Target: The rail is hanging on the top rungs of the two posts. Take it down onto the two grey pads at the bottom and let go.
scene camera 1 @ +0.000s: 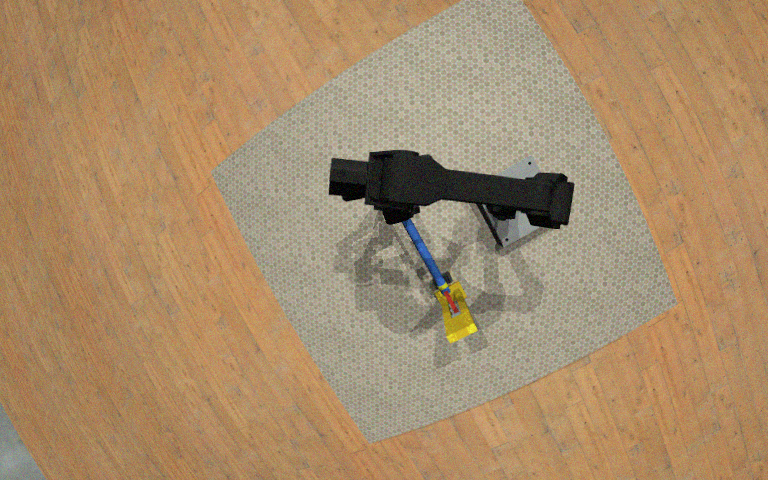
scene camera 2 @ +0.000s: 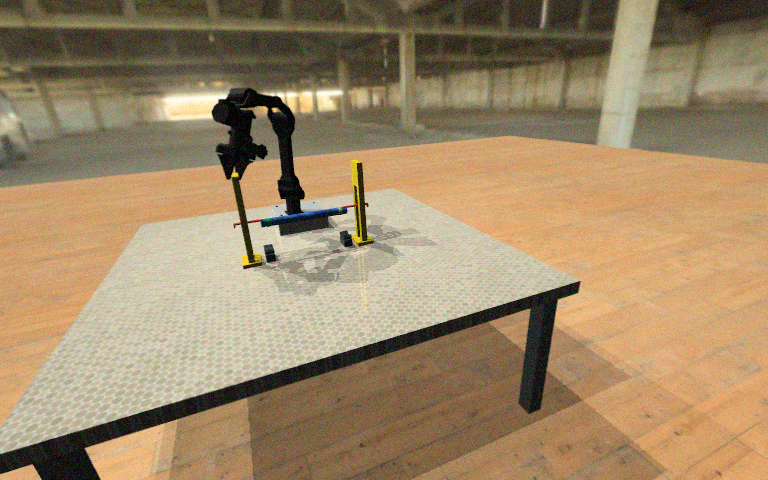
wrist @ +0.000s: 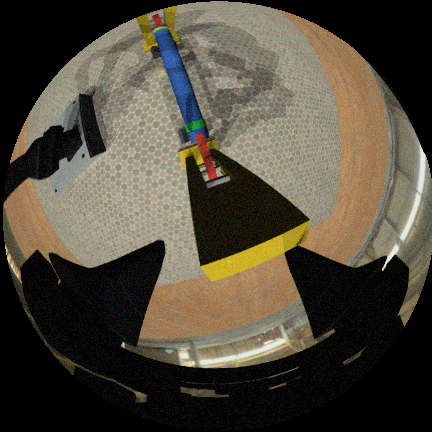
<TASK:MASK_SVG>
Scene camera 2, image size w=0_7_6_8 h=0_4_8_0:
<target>gripper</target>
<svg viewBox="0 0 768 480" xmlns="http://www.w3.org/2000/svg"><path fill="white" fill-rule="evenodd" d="M231 128L231 131L228 130L228 134L230 134L229 144L218 144L216 152L222 153L222 155L217 155L221 161L226 179L231 179L235 166L235 171L238 173L239 180L241 180L246 167L254 162L250 160L255 160L256 156L264 160L268 151L266 146L262 144L258 146L253 143L253 138L250 136L249 131Z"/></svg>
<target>blue rail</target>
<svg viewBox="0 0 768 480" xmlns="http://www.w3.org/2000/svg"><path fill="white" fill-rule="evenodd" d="M358 204L247 221L247 223L261 222L261 227L270 227L347 214L347 208L358 206Z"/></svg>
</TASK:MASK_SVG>
